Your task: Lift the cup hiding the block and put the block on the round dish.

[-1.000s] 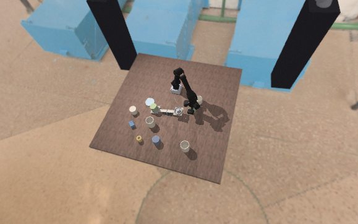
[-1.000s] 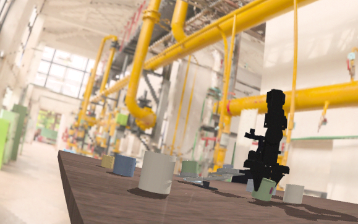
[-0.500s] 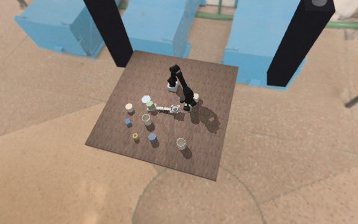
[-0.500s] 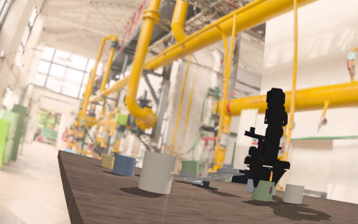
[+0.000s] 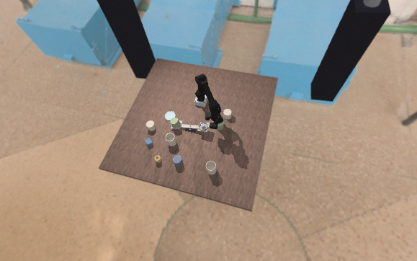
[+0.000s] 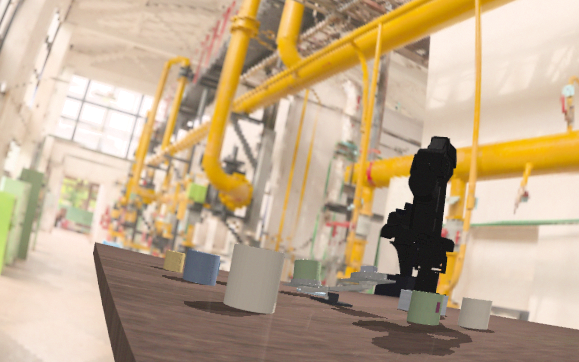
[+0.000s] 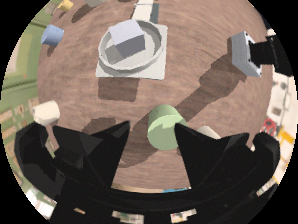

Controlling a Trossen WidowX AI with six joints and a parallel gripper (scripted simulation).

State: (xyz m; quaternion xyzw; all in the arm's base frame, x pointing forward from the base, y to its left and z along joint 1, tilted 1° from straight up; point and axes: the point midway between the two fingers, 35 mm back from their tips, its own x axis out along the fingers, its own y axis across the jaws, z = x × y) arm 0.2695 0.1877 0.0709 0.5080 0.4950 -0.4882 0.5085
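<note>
My gripper tip is now 30 mm short of the pale grey block and 100 mm to the left of it. From my gripper tip the other things lie so: balance: 30 mm ahead, 230 mm to the right, 50 mm below; then blue cylinder: 340 mm ahead, 260 mm to the right, 50 mm below; then round light blue dish: 70 mm behind, 450 mm to the right, 90 mm below.
</note>
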